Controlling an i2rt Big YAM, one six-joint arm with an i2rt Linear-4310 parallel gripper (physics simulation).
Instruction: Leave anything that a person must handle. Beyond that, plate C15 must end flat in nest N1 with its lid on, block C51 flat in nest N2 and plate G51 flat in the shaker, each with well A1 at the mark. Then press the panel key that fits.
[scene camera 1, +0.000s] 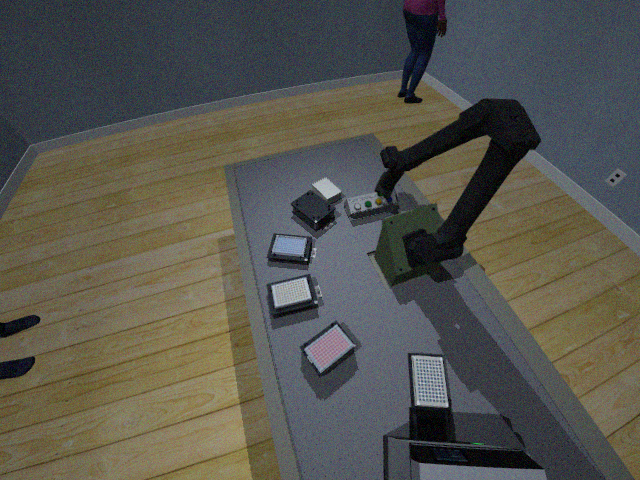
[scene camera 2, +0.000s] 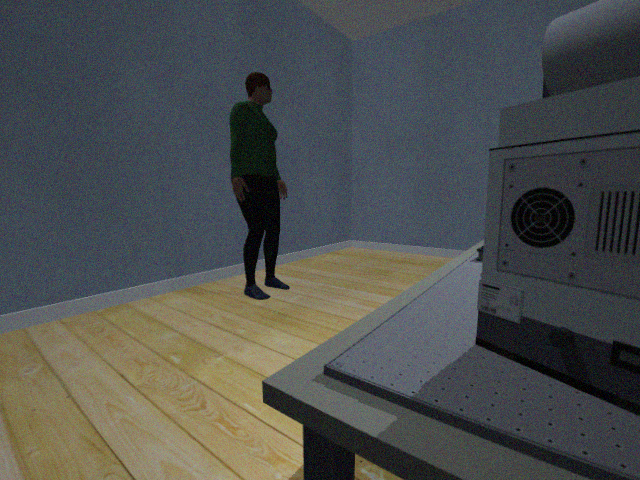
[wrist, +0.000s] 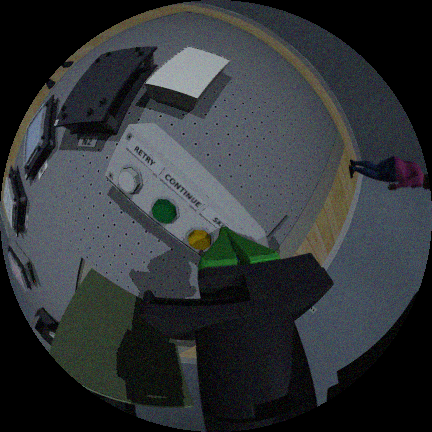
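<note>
My gripper (wrist: 222, 231) (scene camera 1: 381, 194) is shut and empty, its green tips low over the right end of the key panel (scene camera 1: 349, 210) (wrist: 165, 150). The panel's white RETRY key (wrist: 129, 180), green CONTINUE key (wrist: 165, 211) and yellow SKIP key (wrist: 199, 240) show; the fingers hide the panel's right end in the wrist view. A dark bolted block (scene camera 1: 312, 205) (wrist: 105, 87) stands at the label N2 (wrist: 87, 142). A blue plate (scene camera 1: 291, 246), a cream plate (scene camera 1: 292, 292) and a pink plate (scene camera 1: 329, 347) lie in dark holders. A white well plate (scene camera 1: 430, 380) lies at the instrument. Plate names are unreadable.
A white-topped box (scene camera 1: 326, 189) (wrist: 189, 72) stands behind the dark block. The green arm base (scene camera 1: 400, 242) (wrist: 95, 335) is beside the panel. A large instrument (scene camera 1: 475, 454) (scene camera 2: 558, 206) stands at one table end. One person (scene camera 1: 422, 31) (wrist: 407, 172) and another (scene camera 2: 253, 139) stand off the table.
</note>
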